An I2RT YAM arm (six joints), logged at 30 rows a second.
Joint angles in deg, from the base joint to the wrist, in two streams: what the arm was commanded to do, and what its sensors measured. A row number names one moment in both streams.
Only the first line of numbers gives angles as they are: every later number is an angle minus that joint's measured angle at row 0.
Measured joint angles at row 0: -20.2 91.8 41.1 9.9 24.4 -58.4
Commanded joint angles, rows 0 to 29: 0.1 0.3 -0.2 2.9 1.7 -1.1; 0.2 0.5 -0.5 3.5 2.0 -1.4; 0.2 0.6 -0.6 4.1 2.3 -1.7; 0.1 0.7 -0.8 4.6 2.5 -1.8; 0.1 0.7 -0.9 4.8 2.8 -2.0; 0.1 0.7 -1.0 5.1 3.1 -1.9; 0.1 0.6 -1.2 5.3 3.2 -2.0; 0.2 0.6 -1.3 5.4 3.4 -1.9; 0.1 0.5 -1.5 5.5 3.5 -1.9; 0.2 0.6 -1.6 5.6 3.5 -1.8; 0.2 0.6 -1.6 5.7 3.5 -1.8; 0.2 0.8 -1.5 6.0 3.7 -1.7; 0.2 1.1 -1.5 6.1 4.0 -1.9; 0.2 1.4 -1.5 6.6 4.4 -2.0; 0.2 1.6 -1.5 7.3 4.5 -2.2; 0.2 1.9 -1.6 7.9 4.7 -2.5; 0.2 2.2 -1.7 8.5 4.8 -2.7; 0.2 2.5 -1.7 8.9 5.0 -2.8; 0.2 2.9 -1.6 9.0 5.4 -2.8; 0.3 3.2 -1.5 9.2 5.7 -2.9; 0.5 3.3 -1.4 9.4 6.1 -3.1; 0.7 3.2 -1.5 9.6 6.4 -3.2; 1.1 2.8 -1.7 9.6 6.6 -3.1; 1.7 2.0 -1.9 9.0 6.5 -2.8; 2.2 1.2 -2.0 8.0 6.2 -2.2; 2.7 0.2 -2.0 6.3 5.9 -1.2; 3.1 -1.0 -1.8 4.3 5.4 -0.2; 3.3 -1.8 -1.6 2.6 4.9 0.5; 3.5 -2.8 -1.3 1.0 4.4 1.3; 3.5 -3.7 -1.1 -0.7 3.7 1.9
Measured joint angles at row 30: 3.2 -1.8 -1.8 4.0 5.3 -1.3
